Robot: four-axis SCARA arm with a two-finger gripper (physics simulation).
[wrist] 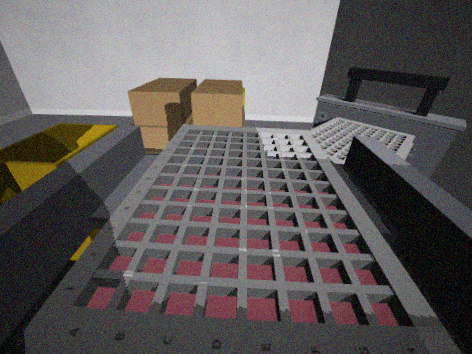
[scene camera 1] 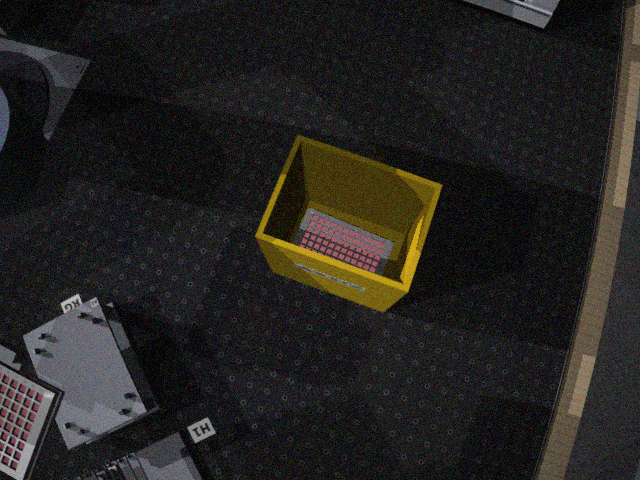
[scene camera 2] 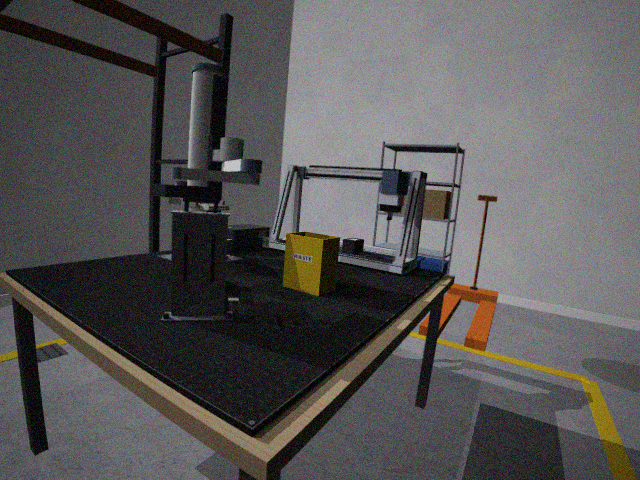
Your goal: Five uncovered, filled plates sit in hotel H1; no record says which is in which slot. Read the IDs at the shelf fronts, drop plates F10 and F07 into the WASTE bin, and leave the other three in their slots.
Note:
I see my gripper and a hotel H1.
My gripper shows as well in the wrist view.

